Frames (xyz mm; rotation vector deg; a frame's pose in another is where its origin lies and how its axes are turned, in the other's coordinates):
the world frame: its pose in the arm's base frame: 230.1 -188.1 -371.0 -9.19 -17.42 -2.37
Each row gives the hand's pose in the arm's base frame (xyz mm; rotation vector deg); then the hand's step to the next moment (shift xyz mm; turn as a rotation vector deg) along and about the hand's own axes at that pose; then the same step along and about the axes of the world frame.
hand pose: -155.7 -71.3 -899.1 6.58 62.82 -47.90
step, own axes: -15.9 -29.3 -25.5 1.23 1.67 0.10
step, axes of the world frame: -36.0 -3.9 21.2 0.87 0.76 -1.72
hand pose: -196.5 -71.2 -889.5 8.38 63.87 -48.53
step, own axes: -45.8 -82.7 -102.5 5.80 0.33 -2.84
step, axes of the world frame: -126.8 7.2 57.6 -2.68 -0.48 -5.87
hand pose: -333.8 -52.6 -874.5 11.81 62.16 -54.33
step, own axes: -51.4 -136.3 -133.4 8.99 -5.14 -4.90
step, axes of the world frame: -182.0 6.5 76.5 -7.99 -4.35 -6.97
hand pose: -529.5 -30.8 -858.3 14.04 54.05 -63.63
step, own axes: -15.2 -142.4 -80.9 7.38 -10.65 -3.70
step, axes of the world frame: -156.3 -18.1 48.0 -10.94 -7.33 -2.87
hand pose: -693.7 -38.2 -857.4 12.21 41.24 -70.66
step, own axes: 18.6 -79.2 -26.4 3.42 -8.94 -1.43
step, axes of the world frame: -79.5 -30.8 6.1 -8.08 -5.30 0.52
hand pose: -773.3 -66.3 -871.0 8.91 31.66 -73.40
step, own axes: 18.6 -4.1 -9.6 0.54 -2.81 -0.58
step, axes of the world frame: -8.0 -10.9 -16.5 -2.63 -1.19 0.42
